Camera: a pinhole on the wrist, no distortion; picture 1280 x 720 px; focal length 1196.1 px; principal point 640.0 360.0 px. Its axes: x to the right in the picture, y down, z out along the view. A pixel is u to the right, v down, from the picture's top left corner.
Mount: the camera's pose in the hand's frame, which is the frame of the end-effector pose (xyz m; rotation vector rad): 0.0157 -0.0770 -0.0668 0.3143 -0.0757 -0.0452
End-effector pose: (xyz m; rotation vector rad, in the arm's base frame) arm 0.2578 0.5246 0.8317 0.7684 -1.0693 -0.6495
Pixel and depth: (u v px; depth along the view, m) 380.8 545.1 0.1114
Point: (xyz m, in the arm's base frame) 0.2031 0.4739 0.7591
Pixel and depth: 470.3 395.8 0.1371
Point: 0.1826 0.4555 0.7493
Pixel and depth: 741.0 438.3 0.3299
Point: 0.0109 0.3600 0.7824
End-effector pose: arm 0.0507 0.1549 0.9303 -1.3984 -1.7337 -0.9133
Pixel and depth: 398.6 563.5 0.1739
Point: -0.0532 0.2141 0.8419
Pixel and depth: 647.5 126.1 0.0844
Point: -0.0681 0.1470 0.9236
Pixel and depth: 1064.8 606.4 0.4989
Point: -0.1577 0.5949 0.8309
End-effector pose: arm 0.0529 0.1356 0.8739 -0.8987 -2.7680 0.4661
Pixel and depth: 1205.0 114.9 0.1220
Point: -0.0852 0.0539 0.8873
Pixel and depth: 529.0 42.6 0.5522
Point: -0.1977 -0.3047 0.6218
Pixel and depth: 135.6 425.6 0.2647
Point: 0.0215 -0.0826 0.7439
